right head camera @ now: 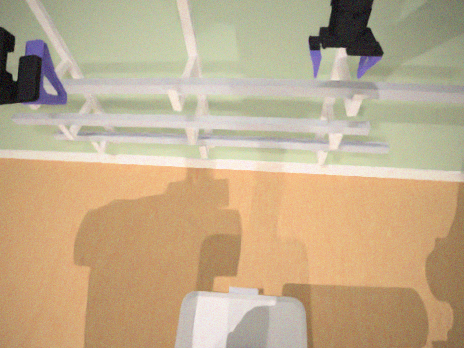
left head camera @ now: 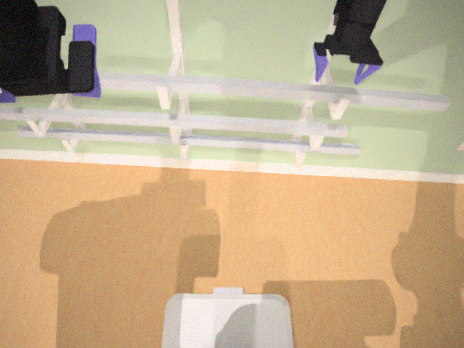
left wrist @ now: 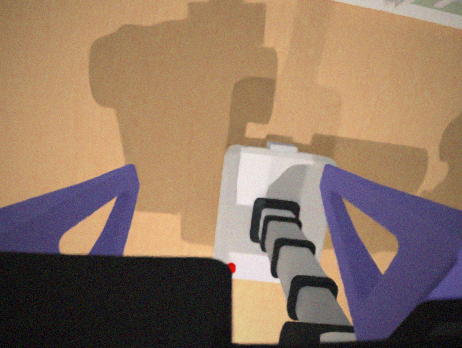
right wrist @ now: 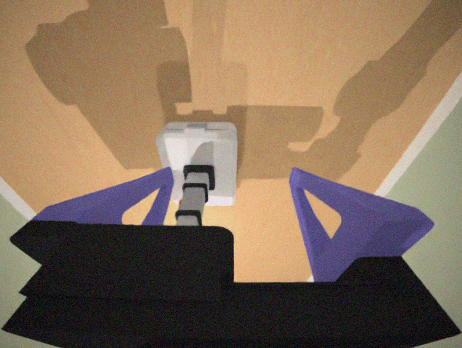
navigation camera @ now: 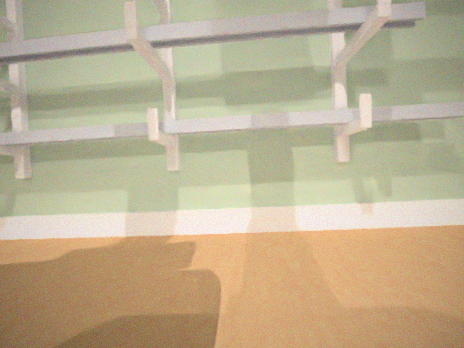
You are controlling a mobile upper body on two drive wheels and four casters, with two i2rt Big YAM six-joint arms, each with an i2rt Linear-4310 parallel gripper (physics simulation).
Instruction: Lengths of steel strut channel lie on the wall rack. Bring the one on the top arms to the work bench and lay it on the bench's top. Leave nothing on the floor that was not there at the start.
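Frame: origin at the left arm's base, x ahead, y left, z up, level; millimetres.
Where they show: left gripper, between the fingertips: [right head camera: 31,103] [left head camera: 56,94] [left wrist: 229,174]; right gripper, between the fingertips: [right head camera: 336,77] [left head camera: 336,82] [right wrist: 231,174].
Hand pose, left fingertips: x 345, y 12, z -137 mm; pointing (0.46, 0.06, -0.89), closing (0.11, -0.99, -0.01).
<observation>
Things, the pixels of their top centre, and the offset from my left fingertips. "spot": a spot on its surface instead.
- top strut channel, a spot on its surface: [right head camera: 250,87] spot: dx +531, dy -255, dz -397 mm
- cream wall rack, a spot on its surface: [left head camera: 173,30] [right head camera: 186,34] spot: dx +786, dy +5, dz -334 mm
- middle strut, a spot on its surface: [right head camera: 280,123] spot: dx +590, dy -376, dz -630 mm
- lowest strut, a spot on its surface: [right head camera: 250,142] spot: dx +692, dy -242, dz -873 mm
The top strut channel [left head camera: 250,89] [right head camera: 250,87] is a long pale grey bar lying across the upper arms of the cream wall rack [left head camera: 173,30] [right head camera: 187,30]. My right gripper [left head camera: 338,80] [right head camera: 337,75] [right wrist: 231,174] is open and empty; in both head views its fingertips appear just above the strut, near the right-hand rack arm. Whether they touch it cannot be told. My left gripper [left head camera: 50,95] [left wrist: 229,174] is open and empty; in the left head view it covers the strut's left part. The work bench does not show.
A middle strut [left head camera: 250,123] [right head camera: 280,123] and a lowest strut [left head camera: 240,143] [right head camera: 250,142] lie on lower rack arms. Two struts also cross the navigation view, where rack uprights [navigation camera: 170,100] stand against the green wall. My pale base [left head camera: 210,320] [right head camera: 210,320] is at the bottom; robot shadows fall on the floor.
</observation>
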